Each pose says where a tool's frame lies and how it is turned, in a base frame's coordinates. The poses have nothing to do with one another.
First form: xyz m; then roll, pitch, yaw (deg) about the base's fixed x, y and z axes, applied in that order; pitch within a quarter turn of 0, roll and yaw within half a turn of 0.
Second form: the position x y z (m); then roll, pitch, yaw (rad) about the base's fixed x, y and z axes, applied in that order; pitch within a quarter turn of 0, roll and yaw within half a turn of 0. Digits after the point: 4 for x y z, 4 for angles.
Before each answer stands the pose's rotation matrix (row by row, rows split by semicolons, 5 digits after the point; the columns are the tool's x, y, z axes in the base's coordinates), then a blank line. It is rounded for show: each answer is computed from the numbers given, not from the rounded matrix.
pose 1, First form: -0.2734 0.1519 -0.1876 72.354 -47.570 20.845
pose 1, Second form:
0.63053 -0.76520 0.13000; 0.24008 0.03300 -0.97019; 0.73810 0.64294 0.20452

-0.2734 0.1519 -0.1876 1.2628 -0.8303 0.3638
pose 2, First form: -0.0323 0.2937 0.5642 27.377 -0.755 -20.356
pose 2, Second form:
0.93747 0.30321 -0.17093; -0.34782 0.83465 -0.42706; 0.01318 0.45980 0.88792

-0.0323 0.2937 0.5642 0.4778 -0.0132 -0.3553
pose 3, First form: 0.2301 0.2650 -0.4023 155.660 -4.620 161.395
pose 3, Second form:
-0.94466 0.32215 0.06194; 0.31801 0.85291 0.41403; 0.08055 0.41081 -0.90816

0.2301 0.2650 -0.4023 2.7168 -0.0806 2.8169
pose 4, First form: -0.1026 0.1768 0.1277 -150.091 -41.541 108.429
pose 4, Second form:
-0.23662 0.71783 -0.65477; 0.71010 0.58773 0.38773; 0.66316 -0.37321 -0.64880

-0.1026 0.1768 0.1277 -2.6196 -0.7250 1.8924
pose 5, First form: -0.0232 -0.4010 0.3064 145.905 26.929 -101.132
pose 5, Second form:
-0.17214 -0.86154 -0.47761; -0.87479 -0.08921 0.47621; -0.45289 0.49978 -0.73832

-0.0232 -0.4010 0.3064 2.5465 0.4700 -1.7651
